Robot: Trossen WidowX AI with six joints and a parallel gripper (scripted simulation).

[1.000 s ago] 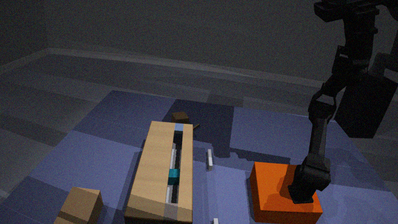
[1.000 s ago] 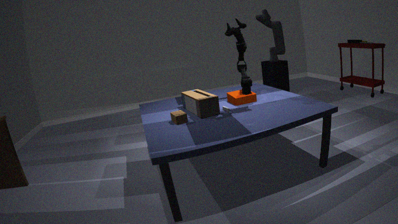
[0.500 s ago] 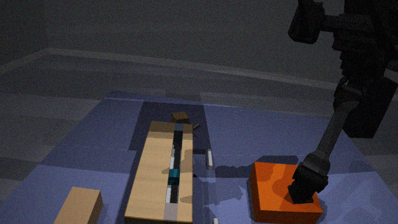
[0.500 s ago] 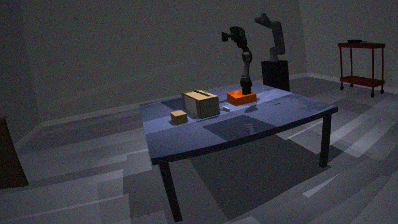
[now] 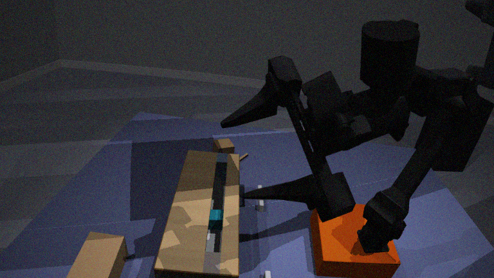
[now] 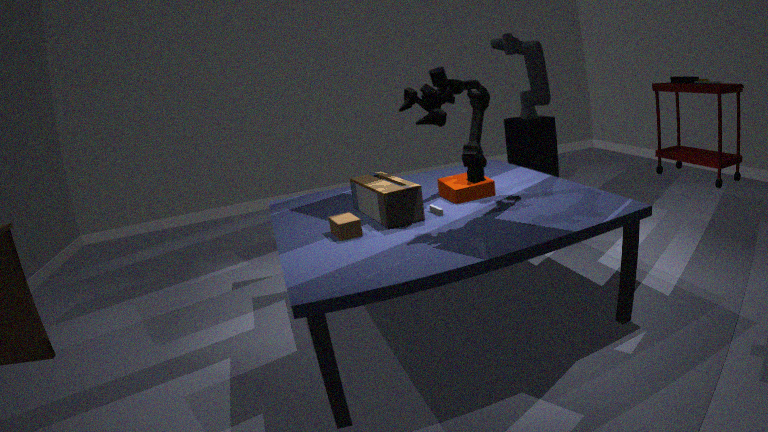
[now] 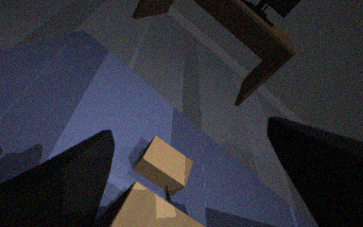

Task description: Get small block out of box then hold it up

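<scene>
Right now the teal block is 290 mm below my gripper tip, 200 mm to the right of it and 20 mm ahead of it. The rest, counted from my gripper tip: box: 320 mm below, 220 mm to the right; thin stick: 540 mm to the right, 380 mm below, 20 mm behind.
</scene>
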